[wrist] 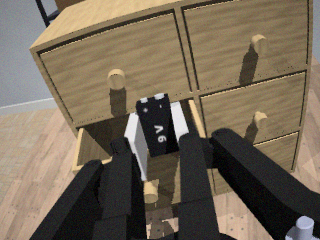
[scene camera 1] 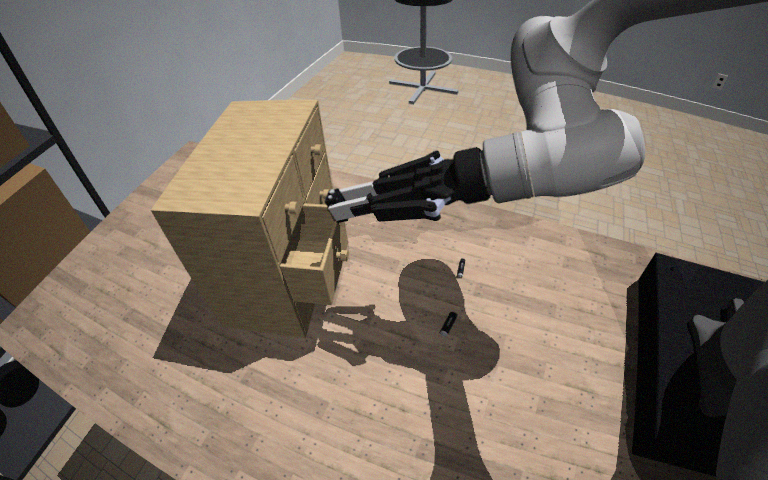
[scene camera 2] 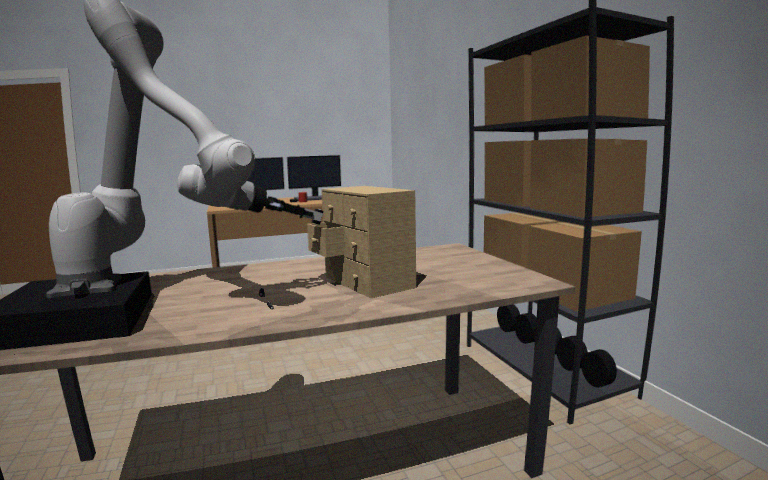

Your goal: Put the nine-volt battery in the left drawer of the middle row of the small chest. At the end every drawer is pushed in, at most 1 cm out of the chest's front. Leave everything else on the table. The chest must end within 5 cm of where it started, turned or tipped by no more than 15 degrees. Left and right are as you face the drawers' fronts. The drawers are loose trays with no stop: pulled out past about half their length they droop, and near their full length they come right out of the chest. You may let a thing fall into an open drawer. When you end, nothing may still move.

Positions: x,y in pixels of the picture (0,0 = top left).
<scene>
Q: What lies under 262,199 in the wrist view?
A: The gripper.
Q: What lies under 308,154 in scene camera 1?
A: A drawer.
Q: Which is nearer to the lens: the drawer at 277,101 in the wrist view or the black nine-volt battery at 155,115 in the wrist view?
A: The black nine-volt battery.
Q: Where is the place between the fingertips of the gripper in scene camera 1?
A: At 335,205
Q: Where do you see a drawer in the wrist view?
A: At 144,53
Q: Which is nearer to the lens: the drawer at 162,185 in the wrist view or the black nine-volt battery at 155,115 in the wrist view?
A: The black nine-volt battery.
</scene>
